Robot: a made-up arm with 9 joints. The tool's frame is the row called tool.
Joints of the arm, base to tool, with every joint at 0 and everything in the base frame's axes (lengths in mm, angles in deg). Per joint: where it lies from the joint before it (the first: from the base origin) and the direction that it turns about. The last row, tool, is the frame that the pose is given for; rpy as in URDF.
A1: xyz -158.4 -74 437.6 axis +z
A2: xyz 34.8 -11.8 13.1 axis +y
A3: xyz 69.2 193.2 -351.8 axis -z
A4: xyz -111.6 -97 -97.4 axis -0.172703 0.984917 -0.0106
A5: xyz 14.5 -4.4 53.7 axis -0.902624 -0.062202 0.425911
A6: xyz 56 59 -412.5 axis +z
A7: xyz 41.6 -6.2 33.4 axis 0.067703 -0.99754 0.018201
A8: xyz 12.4 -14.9 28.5 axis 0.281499 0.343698 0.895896
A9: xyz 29 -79.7 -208.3 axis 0.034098 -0.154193 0.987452
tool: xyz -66.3 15.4 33.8 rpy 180 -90 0
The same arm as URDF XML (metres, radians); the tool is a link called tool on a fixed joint. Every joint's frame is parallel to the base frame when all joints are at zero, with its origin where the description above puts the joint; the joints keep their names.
<robot name="arm">
  <joint name="A1" type="continuous">
    <parent link="base_link"/>
    <child link="link1"/>
    <origin xyz="-0.1584 -0.074 0.4376" rpy="0 0 0"/>
    <axis xyz="0 0 1"/>
  </joint>
  <joint name="A2" type="continuous">
    <parent link="link1"/>
    <child link="link2"/>
    <origin xyz="0.0348 -0.0118 0.0131" rpy="0 0 0"/>
    <axis xyz="0 1 0"/>
  </joint>
  <joint name="A3" type="continuous">
    <parent link="link2"/>
    <child link="link3"/>
    <origin xyz="0.0692 0.1932 -0.3518" rpy="0 0 0"/>
    <axis xyz="0 0 -1"/>
  </joint>
  <joint name="A4" type="continuous">
    <parent link="link3"/>
    <child link="link4"/>
    <origin xyz="-0.1116 -0.097 -0.0974" rpy="0 0 0"/>
    <axis xyz="-0.172703 0.984917 -0.0106"/>
  </joint>
  <joint name="A5" type="continuous">
    <parent link="link4"/>
    <child link="link5"/>
    <origin xyz="0.0145 -0.0044 0.0537" rpy="0 0 0"/>
    <axis xyz="-0.902624 -0.062202 0.425911"/>
  </joint>
  <joint name="A6" type="continuous">
    <parent link="link5"/>
    <child link="link6"/>
    <origin xyz="0.056 0.059 -0.4125" rpy="0 0 0"/>
    <axis xyz="0 0 1"/>
  </joint>
  <joint name="A7" type="continuous">
    <parent link="link6"/>
    <child link="link7"/>
    <origin xyz="0.0416 -0.0062 0.0334" rpy="0 0 0"/>
    <axis xyz="0.067703 -0.99754 0.018201"/>
  </joint>
  <joint name="A8" type="continuous">
    <parent link="link7"/>
    <child link="link8"/>
    <origin xyz="0.0124 -0.0149 0.0285" rpy="0 0 0"/>
    <axis xyz="0.281499 0.343698 0.895896"/>
  </joint>
  <joint name="A9" type="continuous">
    <parent link="link8"/>
    <child link="link9"/>
    <origin xyz="0.029 -0.0797 -0.2083" rpy="0 0 0"/>
    <axis xyz="0.034098 -0.154193 0.987452"/>
  </joint>
  <joint name="tool_fixed" type="fixed">
    <parent link="link9"/>
    <child link="tool"/>
    <origin xyz="-0.0663 0.0154 0.0338" rpy="3.1416 -1.5708 0"/>
  </joint>
  <link name="base_link"/>
  <link name="link1"/>
  <link name="link2"/>
  <link name="link3"/>
  <link name="link4"/>
  <link name="link5"/>
  <link name="link6"/>
  <link name="link7"/>
  <link name="link8"/>
  <link name="link9"/>
  <link name="tool"/>
</robot>

